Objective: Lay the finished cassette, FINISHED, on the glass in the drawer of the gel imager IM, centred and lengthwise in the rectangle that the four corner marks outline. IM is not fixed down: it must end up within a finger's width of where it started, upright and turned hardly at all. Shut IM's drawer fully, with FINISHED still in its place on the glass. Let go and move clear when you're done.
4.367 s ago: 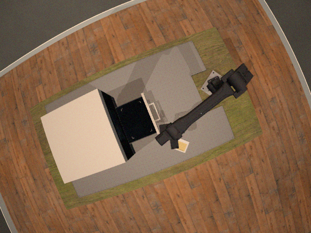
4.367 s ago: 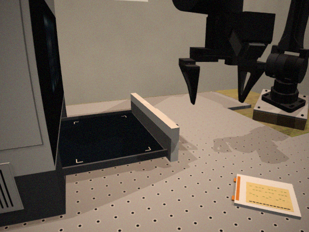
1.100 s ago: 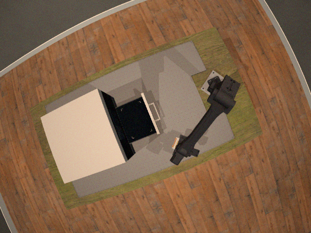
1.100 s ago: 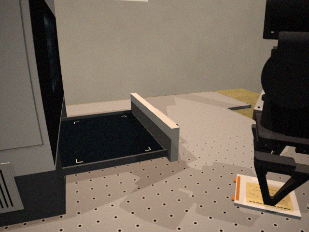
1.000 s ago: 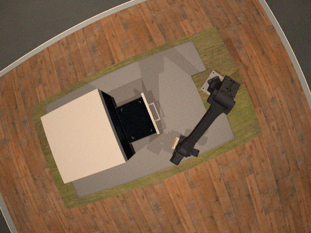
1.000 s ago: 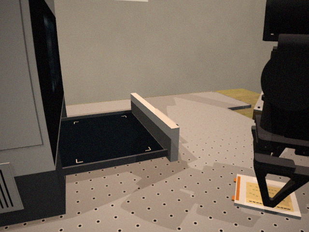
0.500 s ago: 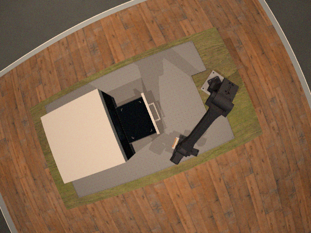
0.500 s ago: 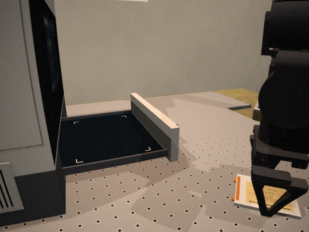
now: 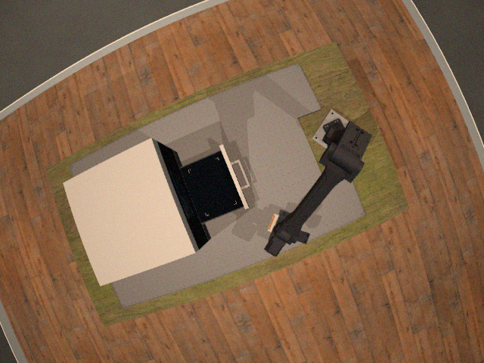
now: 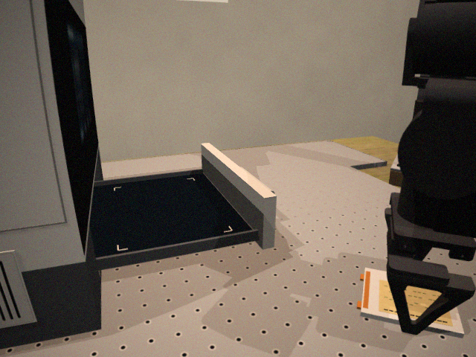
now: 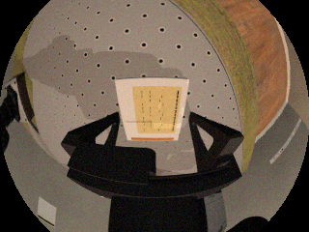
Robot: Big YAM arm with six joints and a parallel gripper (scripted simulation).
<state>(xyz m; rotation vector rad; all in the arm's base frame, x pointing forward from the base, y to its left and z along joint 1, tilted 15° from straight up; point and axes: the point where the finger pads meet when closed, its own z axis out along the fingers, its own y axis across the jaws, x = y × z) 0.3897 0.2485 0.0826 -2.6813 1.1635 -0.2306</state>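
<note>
Now: the cassette 10 mm to the right of my hand and 10 mm below it. From my hand the other things lie so: imager drawer: 280 mm to the right, 200 mm ahead, 30 mm above.
</note>
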